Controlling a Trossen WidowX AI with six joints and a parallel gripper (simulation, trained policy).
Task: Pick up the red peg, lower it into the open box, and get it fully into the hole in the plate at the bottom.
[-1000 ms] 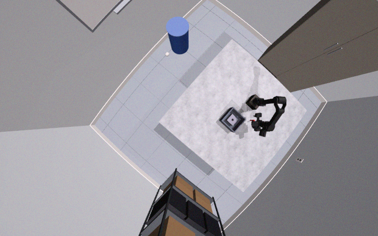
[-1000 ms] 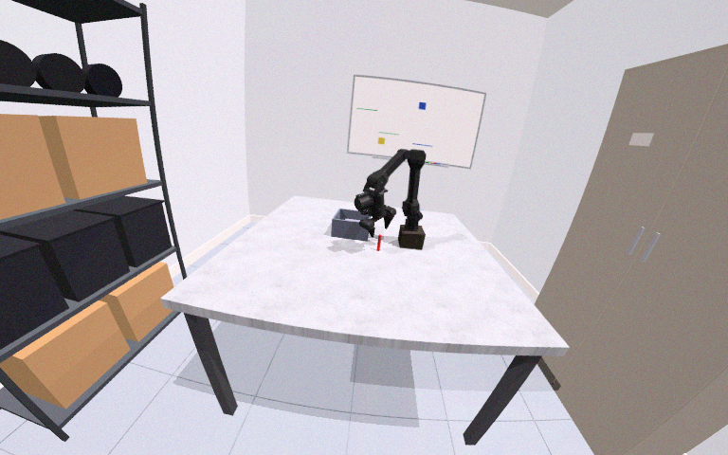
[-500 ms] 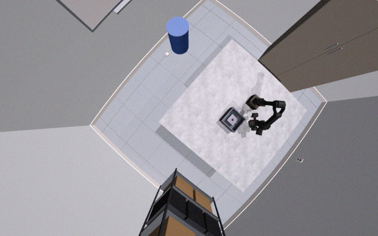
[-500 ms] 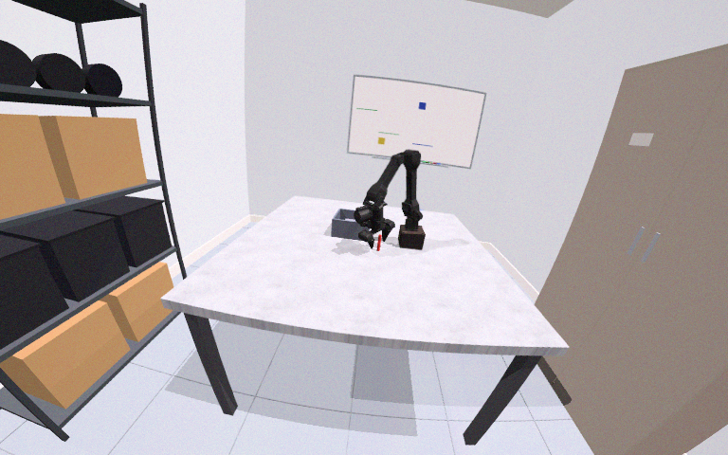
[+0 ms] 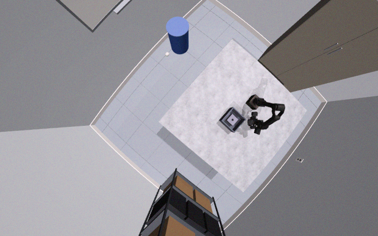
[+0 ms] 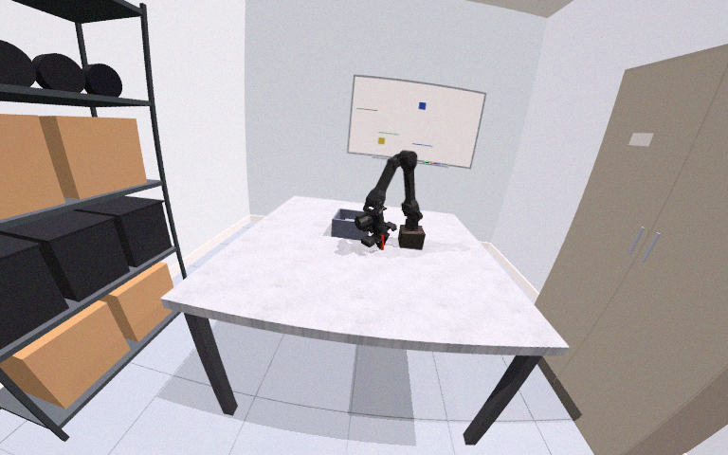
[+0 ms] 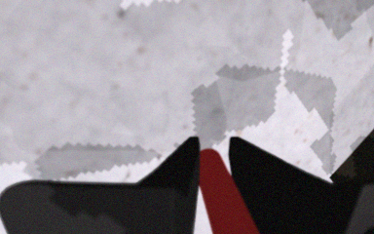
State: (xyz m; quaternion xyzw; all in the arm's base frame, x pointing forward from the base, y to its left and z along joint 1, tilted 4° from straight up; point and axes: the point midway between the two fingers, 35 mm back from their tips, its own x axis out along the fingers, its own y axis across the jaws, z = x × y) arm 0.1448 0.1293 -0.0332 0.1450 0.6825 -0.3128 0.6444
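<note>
My gripper tip is 180 mm short of the plate, 140 mm to the left of it and 40 mm below it. From my gripper tip the other things lie so: red peg 40 mm above, 10 mm to the left; grey box 180 mm ahead, 140 mm to the right, 20 mm above.
</note>
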